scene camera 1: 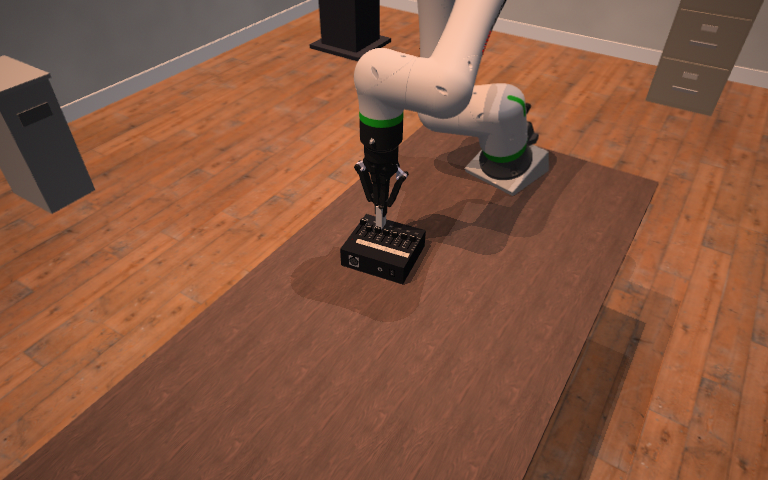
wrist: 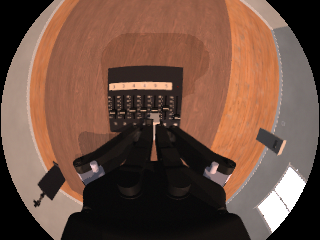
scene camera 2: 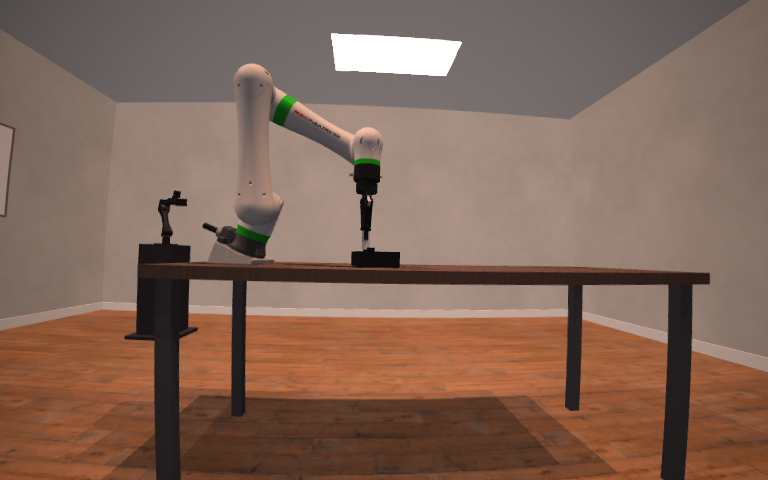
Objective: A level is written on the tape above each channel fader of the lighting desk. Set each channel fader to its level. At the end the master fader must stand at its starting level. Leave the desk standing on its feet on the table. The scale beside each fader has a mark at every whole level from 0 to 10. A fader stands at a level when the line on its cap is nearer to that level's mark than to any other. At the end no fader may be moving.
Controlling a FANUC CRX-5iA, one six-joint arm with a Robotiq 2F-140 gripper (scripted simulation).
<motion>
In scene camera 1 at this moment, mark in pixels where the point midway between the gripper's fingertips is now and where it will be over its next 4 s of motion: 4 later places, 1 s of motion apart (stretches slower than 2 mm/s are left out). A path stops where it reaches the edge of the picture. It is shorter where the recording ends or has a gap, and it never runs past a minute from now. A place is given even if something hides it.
My gripper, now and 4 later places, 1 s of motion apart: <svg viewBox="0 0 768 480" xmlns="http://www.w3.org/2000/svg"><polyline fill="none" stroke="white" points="380,225 378,228 377,230 378,220 378,209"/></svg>
</motion>
